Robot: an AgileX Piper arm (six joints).
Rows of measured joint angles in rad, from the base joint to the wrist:
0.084 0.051 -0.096 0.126 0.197 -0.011
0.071 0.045 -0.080 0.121 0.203 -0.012
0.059 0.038 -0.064 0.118 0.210 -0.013
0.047 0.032 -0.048 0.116 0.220 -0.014
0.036 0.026 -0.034 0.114 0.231 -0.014
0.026 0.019 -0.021 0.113 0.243 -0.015
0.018 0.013 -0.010 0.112 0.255 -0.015
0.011 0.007 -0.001 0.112 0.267 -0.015
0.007 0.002 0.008 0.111 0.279 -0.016
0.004 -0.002 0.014 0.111 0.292 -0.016
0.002 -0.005 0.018 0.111 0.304 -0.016
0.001 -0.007 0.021 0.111 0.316 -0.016
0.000 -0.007 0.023 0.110 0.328 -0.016
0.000 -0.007 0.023 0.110 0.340 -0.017
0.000 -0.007 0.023 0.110 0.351 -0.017
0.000 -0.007 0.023 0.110 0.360 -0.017
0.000 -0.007 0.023 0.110 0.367 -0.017
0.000 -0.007 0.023 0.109 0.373 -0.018
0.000 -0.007 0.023 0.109 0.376 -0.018
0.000 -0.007 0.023 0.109 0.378 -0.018
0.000 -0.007 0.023 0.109 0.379 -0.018
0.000 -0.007 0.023 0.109 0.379 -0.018
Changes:
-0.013 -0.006 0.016 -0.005 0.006 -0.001
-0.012 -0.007 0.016 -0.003 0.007 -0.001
-0.012 -0.006 0.016 -0.002 0.010 -0.001
-0.011 -0.006 0.014 -0.002 0.011 0.000
-0.010 -0.007 0.013 -0.001 0.012 -0.001
-0.008 -0.006 0.011 -0.001 0.012 0.000
-0.007 -0.006 0.009 0.000 0.012 0.000
-0.004 -0.005 0.009 -0.001 0.012 -0.001
-0.003 -0.004 0.006 0.000 0.013 0.000
-0.002 -0.003 0.004 0.000 0.012 0.000
-0.001 -0.002 0.003 0.000 0.012 0.000
-0.001 0.000 0.002 -0.001 0.012 0.000
0.000 0.000 0.000 0.000 0.012 -0.001
0.000 0.000 0.000 0.000 0.011 0.000
0.000 0.000 0.000 0.000 0.009 0.000
0.000 0.000 0.000 0.000 0.007 0.000
0.000 0.000 0.000 -0.001 0.006 -0.001
0.000 0.000 0.000 0.000 0.003 0.000
0.000 0.000 0.000 0.000 0.002 0.000
0.000 0.000 0.000 0.000 0.001 0.000
0.000 0.000 0.000 0.000 0.000 0.000

